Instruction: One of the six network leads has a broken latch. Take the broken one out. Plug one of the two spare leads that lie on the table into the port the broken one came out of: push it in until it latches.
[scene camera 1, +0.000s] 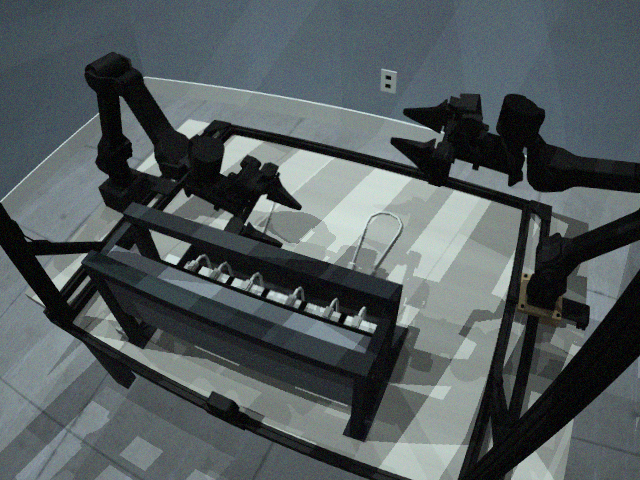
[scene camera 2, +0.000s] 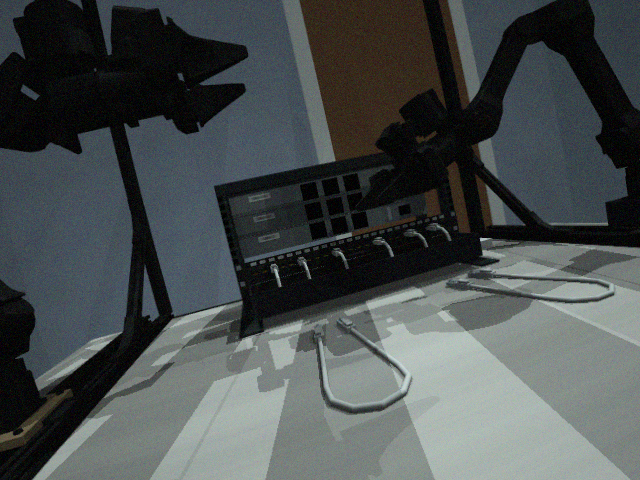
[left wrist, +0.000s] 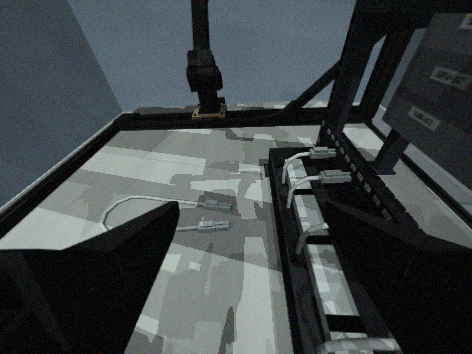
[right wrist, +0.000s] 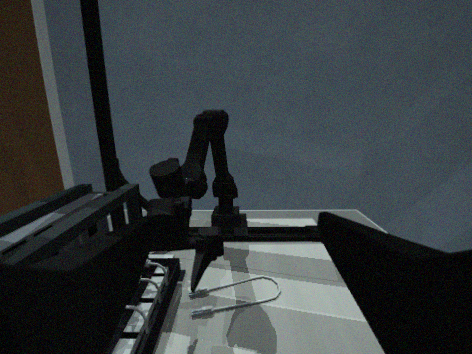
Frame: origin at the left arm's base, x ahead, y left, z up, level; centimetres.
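Seen in the pictures: left gripper, fingertip midpoint: (scene camera 1: 291, 226) (scene camera 2: 366, 206) (left wrist: 251, 207) (right wrist: 161, 293); right gripper, fingertip midpoint: (scene camera 1: 397, 125) (scene camera 2: 246, 71) (right wrist: 237, 222); left arm's base, origin of the base link: (scene camera 1: 122, 180) (right wrist: 225, 210); right arm's base, origin of the base link: (scene camera 1: 541, 295) (scene camera 2: 2, 421) (left wrist: 210, 109).
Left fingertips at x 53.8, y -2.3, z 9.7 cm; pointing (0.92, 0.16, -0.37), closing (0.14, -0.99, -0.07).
Note:
Pixels of each thing's top centre, then the offset from my left fingertips to it. "spot": a spot on its surface instead.
- rightmost lead, middle of its top: (scene camera 1: 364, 309) dy -4.1, dx +16.8, dz -10.1 cm
- leftmost lead, middle of its top: (scene camera 2: 276, 271) dy -5.0, dx +16.9, dz -7.6 cm
- black rack, middle of its top: (scene camera 1: 239, 250) (right wrist: 46, 231) (scene camera 2: 332, 163) dy -15.4, dx +0.9, dz +9.8 cm
- spare lead, surface spot: (scene camera 2: 324, 374) (left wrist: 153, 197) (scene camera 1: 394, 238) spot: dy +19.5, dx +13.3, dz -15.8 cm
- cable trough, middle of its top: (left wrist: 341, 280) (scene camera 1: 275, 291) (scene camera 2: 365, 259) (right wrist: 120, 339) dy -8.1, dx +0.2, dz -10.0 cm
Six pale leads, among them the rightmost lead (scene camera 1: 362, 316) and the leftmost lead (scene camera 2: 276, 273), are plugged in a row into the black rack (scene camera 1: 232, 310) (scene camera 2: 305, 176). I cannot tell which latch is broken. One spare lead (scene camera 1: 397, 241) (scene camera 2: 324, 374) (left wrist: 145, 198) lies looped on the table. The other spare lead (scene camera 2: 542, 297) (right wrist: 262, 278) lies near the rack's other end. My left gripper (scene camera 1: 290, 226) (left wrist: 251, 207) is open and empty above the table beside the row; its finger partly hides one plug in the left wrist view. My right gripper (scene camera 1: 398, 125) (scene camera 2: 245, 69) is open and empty, high up.
A black frame (scene camera 1: 320, 148) runs round the table's edge. The rack's upper bars and end posts rise beside the row of leads. A cable trough (scene camera 2: 361, 281) stands in front of the ports. A brown-orange base plate (scene camera 1: 540, 311) carries the right arm.

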